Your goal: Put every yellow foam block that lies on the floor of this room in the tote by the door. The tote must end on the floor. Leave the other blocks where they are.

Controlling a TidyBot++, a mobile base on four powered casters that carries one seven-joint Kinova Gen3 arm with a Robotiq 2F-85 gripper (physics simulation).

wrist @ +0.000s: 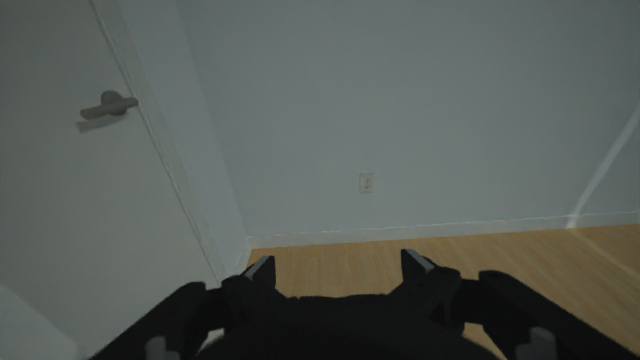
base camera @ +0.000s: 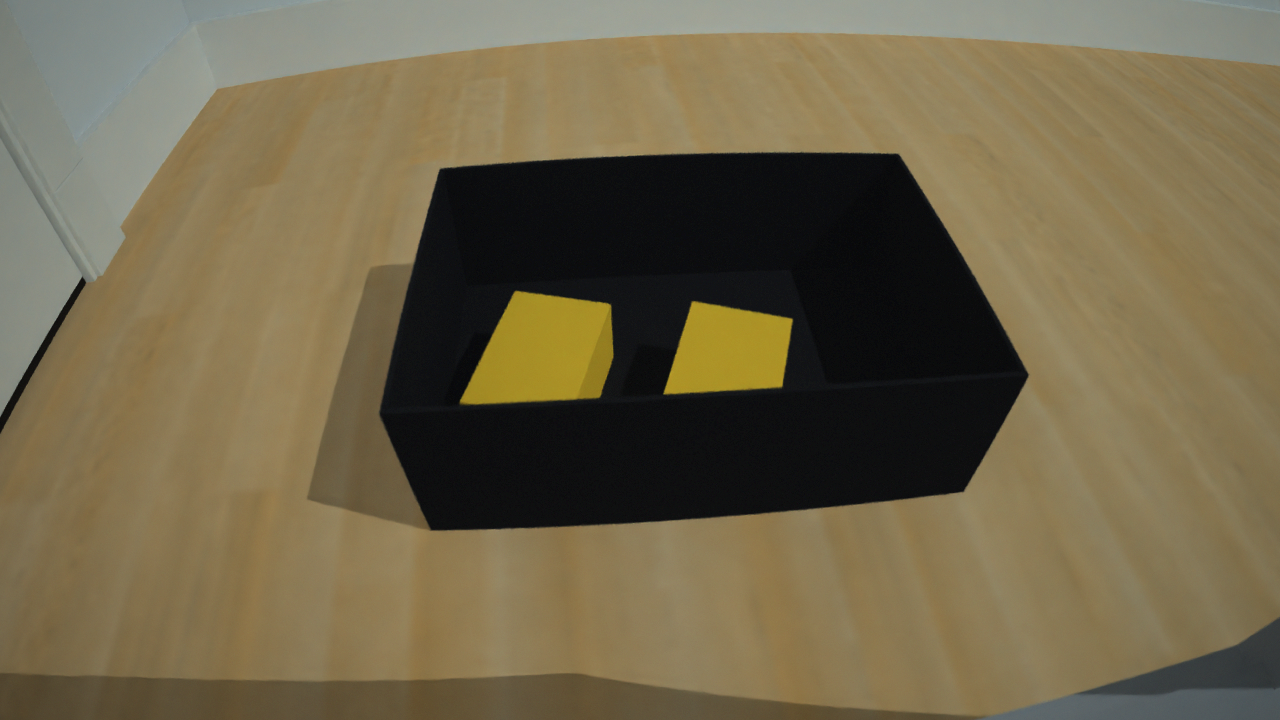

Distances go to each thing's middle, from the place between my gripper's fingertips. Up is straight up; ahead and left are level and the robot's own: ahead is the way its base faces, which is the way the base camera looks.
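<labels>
Black tote (base camera: 899, 375): 29 cm ahead of my hand, 5 cm to the right of it and 82 cm below it.
</labels>
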